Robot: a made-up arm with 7 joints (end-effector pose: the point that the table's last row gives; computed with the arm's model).
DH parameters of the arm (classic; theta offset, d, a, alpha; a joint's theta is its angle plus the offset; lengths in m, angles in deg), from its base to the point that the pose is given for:
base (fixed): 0 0.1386 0 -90
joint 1: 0 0.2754 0.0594 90
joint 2: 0 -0.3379 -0.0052 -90
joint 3: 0 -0.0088 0.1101 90
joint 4: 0 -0.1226 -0.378 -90
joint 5: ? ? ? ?
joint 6: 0 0.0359 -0.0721 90
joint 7: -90 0.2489 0.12 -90
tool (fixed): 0 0.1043 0 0
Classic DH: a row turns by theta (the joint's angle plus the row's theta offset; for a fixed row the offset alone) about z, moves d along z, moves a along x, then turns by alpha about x.
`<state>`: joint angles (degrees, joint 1 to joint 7).
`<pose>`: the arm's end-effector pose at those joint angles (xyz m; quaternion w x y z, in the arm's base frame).
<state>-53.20 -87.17 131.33 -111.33 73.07 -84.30 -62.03</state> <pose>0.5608 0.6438 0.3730 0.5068 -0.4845 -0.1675 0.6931</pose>
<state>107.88 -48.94 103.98 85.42 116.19 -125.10 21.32</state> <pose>-0.3299 0.0338 0.7021 0.7706 0.1659 -0.5667 0.2399</pose>
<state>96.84 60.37 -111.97 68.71 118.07 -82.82 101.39</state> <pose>-0.2388 -0.1028 -0.2469 0.9296 0.2652 -0.0636 -0.2478</pose>
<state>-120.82 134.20 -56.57 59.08 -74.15 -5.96 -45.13</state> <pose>-0.0916 0.7633 0.4574 0.4031 0.4408 -0.0463 -0.8007</pose>
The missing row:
joint 5: -90 -0.1962 0.1085 90
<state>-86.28 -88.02 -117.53 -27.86 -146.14 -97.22 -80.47</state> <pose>0.5642 0.2019 0.3417 0.0113 0.6379 0.1046 0.7629</pose>
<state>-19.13 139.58 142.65 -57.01 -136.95 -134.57 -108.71</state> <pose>-0.0911 -0.1206 -0.0938 0.4567 0.5971 -0.6318 -0.1890</pose>
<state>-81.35 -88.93 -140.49 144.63 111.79 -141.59 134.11</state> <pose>0.1406 0.5752 -0.0456 0.5488 0.6250 0.3578 0.4244</pose>
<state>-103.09 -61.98 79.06 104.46 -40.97 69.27 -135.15</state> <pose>1.0867 -0.0919 0.1302 0.9777 -0.0219 0.1018 0.1823</pose>
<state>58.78 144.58 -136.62 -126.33 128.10 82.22 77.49</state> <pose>-0.2088 0.2928 0.1845 0.1628 -0.9768 -0.0910 0.1056</pose>
